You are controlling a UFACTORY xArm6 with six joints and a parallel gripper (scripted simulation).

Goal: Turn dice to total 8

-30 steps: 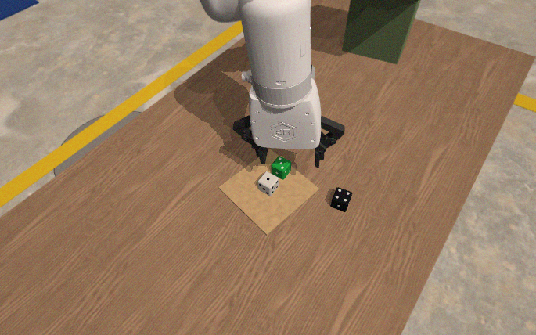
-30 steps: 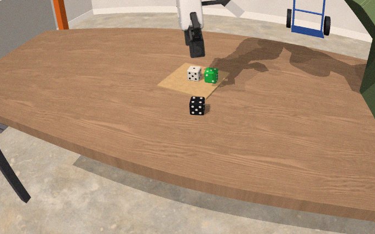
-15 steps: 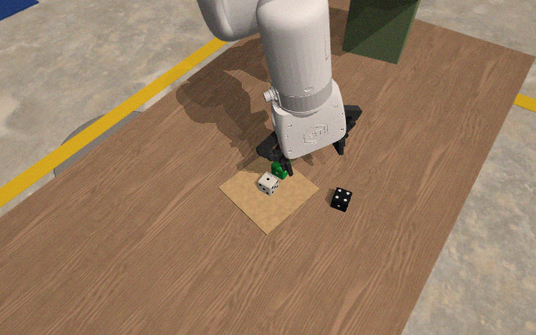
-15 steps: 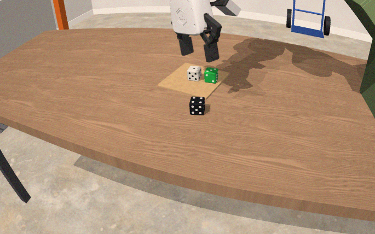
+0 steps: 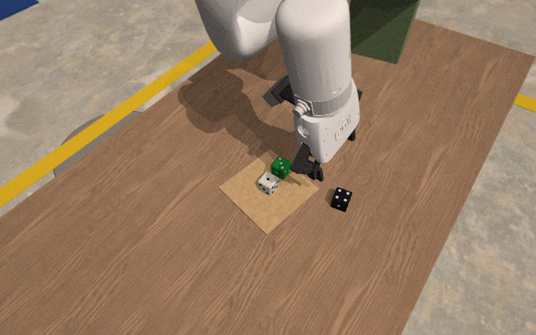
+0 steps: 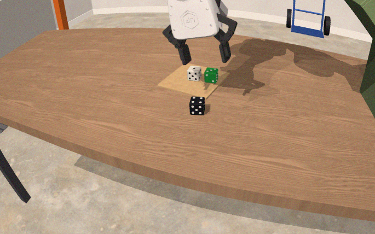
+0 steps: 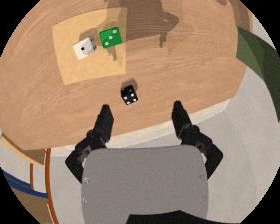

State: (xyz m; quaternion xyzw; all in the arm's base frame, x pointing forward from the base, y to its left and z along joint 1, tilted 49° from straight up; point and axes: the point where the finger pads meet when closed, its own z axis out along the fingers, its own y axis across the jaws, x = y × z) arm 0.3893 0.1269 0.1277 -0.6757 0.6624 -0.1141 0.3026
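Now: the black die 40 mm to the left of my hand and 100 mm below it. The rest, counted from my hand: tan mat 70 mm ahead, 80 mm to the right, 110 mm below; then white die 70 mm ahead, 80 mm to the right, 90 mm below; then green die 30 mm ahead, 90 mm to the right, 90 mm below.
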